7 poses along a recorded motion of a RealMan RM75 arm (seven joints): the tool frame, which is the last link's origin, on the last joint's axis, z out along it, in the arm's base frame.
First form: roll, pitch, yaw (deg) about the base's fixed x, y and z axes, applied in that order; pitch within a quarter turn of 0, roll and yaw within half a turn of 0; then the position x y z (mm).
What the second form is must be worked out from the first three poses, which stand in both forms.
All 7 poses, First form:
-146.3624 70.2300 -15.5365 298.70 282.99 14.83
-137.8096 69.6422 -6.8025 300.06 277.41 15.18
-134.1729 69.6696 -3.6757 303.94 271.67 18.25
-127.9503 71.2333 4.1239 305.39 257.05 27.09
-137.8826 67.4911 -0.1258 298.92 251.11 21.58
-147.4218 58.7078 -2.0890 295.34 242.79 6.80
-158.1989 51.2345 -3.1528 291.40 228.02 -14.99
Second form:
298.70 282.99 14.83 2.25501 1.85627 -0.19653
300.06 277.41 15.18 2.25433 1.83149 -0.24423
303.94 271.67 18.25 2.24551 1.81533 -0.25974
305.39 257.05 27.09 2.27883 1.76996 -0.26178
298.92 251.11 21.58 2.36478 1.85873 -0.27107
295.34 242.79 6.80 2.46306 2.02381 -0.31629
291.40 228.02 -14.99 2.61257 2.19119 -0.28984

